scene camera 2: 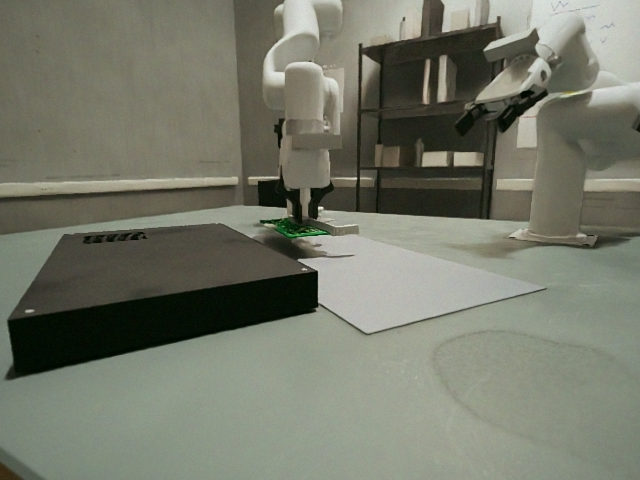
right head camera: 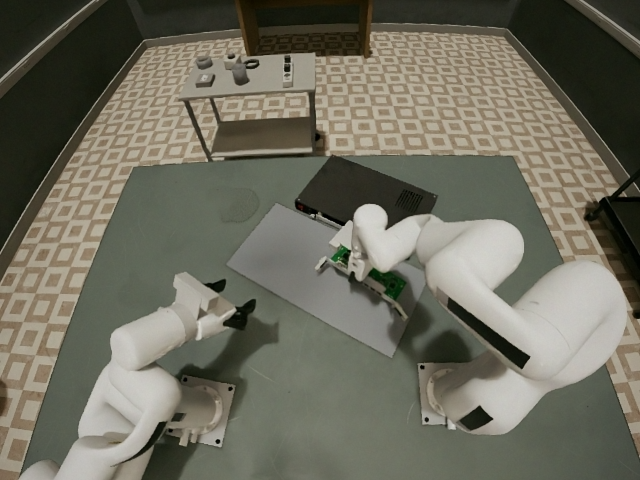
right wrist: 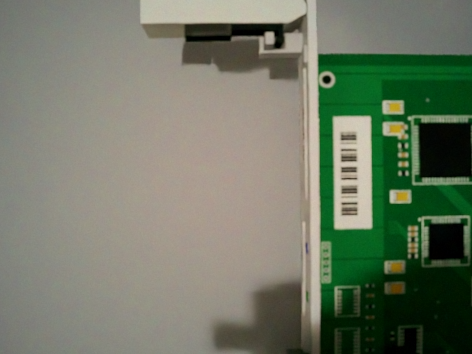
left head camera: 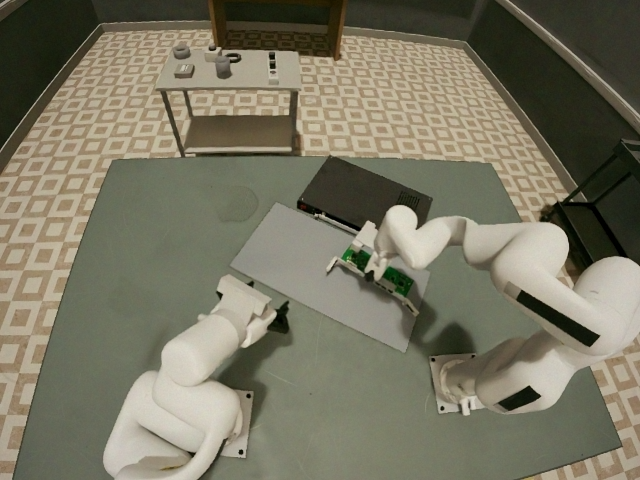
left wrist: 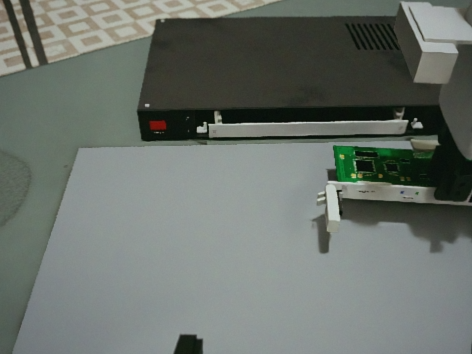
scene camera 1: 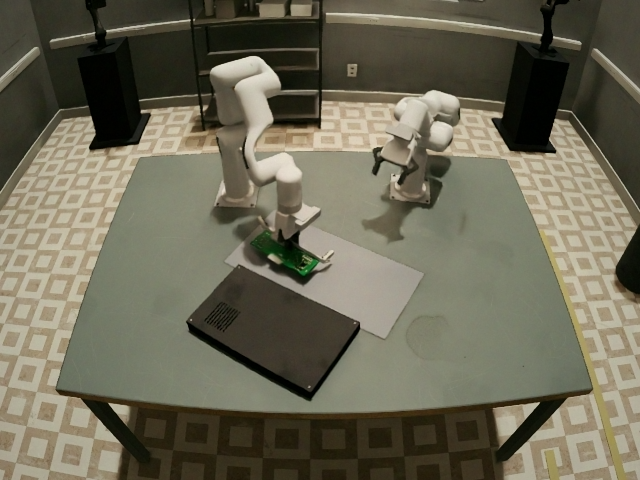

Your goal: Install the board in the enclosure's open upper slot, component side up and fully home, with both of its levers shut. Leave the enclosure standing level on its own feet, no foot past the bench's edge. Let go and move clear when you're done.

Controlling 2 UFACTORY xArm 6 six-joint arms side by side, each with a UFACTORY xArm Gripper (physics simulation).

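Places are measured from the left arm's base along level axes (x ahead, y left, z up), in millimetres.
Where they show: left gripper, between the fingertips: (scene camera 2: 477,129) (right head camera: 238,294) (left head camera: 268,296) (scene camera 1: 386,179); right gripper, between the fingertips: (scene camera 2: 305,222) (left head camera: 370,275) (left wrist: 444,187) (scene camera 1: 291,246); left arm's base, origin of its link: (scene camera 2: 551,237) (right head camera: 200,409) (scene camera 1: 410,188); right arm's base, origin of its link: (left head camera: 458,381) (scene camera 1: 237,193).
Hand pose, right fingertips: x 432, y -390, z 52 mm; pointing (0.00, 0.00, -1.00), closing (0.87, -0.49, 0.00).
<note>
Each offset is from my right fingertips to the top centre of the thing. "spot": to the spot under its first point. Level surfaces: height alone.
The black enclosure @(3 mm right, 304 mm ahead, 2 mm down) (left head camera: 356,191) (right head camera: 361,188) (scene camera 1: 273,330) (scene camera 2: 155,279) (left wrist: 280,65) lies flat at the bench's far side. In the left wrist view its dark upper slot (left wrist: 310,114) shows above a white lower panel @(spot: 52 mm left, 184 mm ahead, 34 mm down) (left wrist: 305,128). The green board (left head camera: 400,281) (right head camera: 390,283) (scene camera 1: 279,255) (scene camera 2: 294,228) (left wrist: 370,172) (right wrist: 360,265) is component side up, above the grey mat and in front of the enclosure. Its levers (left head camera: 333,264) (left head camera: 410,307) stand swung outward. My right gripper (left head camera: 369,275) (scene camera 1: 290,242) (scene camera 2: 306,217) is shut on the board at its faceplate. My left gripper (left head camera: 268,295) (right head camera: 237,293) (scene camera 1: 388,176) (scene camera 2: 481,126) is open and empty, nearer its base.
The grey mat @(50 mm down) (left head camera: 279,248) (right head camera: 268,248) (scene camera 1: 372,284) (scene camera 2: 413,289) (left wrist: 175,225) lies diagonally against the enclosure's front side. The enclosure stands near the bench's far edge. A side table (left head camera: 232,82) (right head camera: 258,87) with small items stands beyond the bench.
</note>
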